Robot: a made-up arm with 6 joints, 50 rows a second.
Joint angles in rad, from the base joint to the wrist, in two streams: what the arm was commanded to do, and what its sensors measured. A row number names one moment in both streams.
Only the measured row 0 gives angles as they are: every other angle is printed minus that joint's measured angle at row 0.
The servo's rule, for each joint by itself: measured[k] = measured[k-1] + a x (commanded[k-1-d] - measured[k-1]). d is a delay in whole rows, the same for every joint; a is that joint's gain. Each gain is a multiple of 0.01, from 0.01 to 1. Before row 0 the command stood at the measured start. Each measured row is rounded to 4 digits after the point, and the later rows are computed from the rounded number. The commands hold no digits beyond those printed.
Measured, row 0: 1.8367, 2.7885, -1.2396, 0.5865, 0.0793, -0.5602
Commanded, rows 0 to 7: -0.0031, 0.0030, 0.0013, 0.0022, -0.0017, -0.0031; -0.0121, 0.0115, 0.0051, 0.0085, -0.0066, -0.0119; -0.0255, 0.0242, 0.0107, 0.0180, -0.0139, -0.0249; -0.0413, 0.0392, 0.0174, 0.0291, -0.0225, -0.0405; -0.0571, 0.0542, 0.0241, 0.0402, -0.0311, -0.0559; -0.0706, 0.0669, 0.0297, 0.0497, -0.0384, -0.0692; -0.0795, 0.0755, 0.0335, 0.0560, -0.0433, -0.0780; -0.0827, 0.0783, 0.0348, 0.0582, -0.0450, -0.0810
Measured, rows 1 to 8: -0.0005, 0.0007, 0.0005, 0.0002, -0.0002, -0.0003; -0.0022, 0.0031, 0.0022, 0.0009, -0.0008, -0.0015; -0.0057, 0.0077, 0.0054, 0.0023, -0.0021, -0.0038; -0.0110, 0.0146, 0.0100, 0.0044, -0.0041, -0.0075; -0.0179, 0.0233, 0.0154, 0.0073, -0.0068, -0.0123; -0.0258, 0.0329, 0.0208, 0.0107, -0.0100, -0.0180; -0.0339, 0.0423, 0.0256, 0.0143, -0.0133, -0.0240; -0.0412, 0.0502, 0.0291, 0.0178, -0.0165, -0.0297
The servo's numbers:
d 0
a 0.15 0.22 0.38 0.08 0.10 0.10

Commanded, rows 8 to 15: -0.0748, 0.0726, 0.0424, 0.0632, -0.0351, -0.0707; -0.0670, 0.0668, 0.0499, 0.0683, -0.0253, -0.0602; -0.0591, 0.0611, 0.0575, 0.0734, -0.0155, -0.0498; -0.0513, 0.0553, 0.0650, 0.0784, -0.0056, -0.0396; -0.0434, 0.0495, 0.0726, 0.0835, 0.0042, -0.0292; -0.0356, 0.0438, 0.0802, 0.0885, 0.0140, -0.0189; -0.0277, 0.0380, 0.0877, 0.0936, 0.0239, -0.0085; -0.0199, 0.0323, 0.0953, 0.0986, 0.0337, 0.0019
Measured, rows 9 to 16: -0.0462, 0.0551, 0.0342, 0.0214, -0.0184, -0.0338; -0.0493, 0.0577, 0.0402, 0.0252, -0.0191, -0.0364; -0.0508, 0.0584, 0.0468, 0.0291, -0.0187, -0.0377; -0.0509, 0.0577, 0.0537, 0.0330, -0.0174, -0.0379; -0.0498, 0.0559, 0.0609, 0.0370, -0.0152, -0.0370; -0.0477, 0.0532, 0.0682, 0.0411, -0.0123, -0.0352; -0.0447, 0.0499, 0.0756, 0.0453, -0.0087, -0.0325; -0.0410, 0.0460, 0.0831, 0.0496, -0.0045, -0.0291
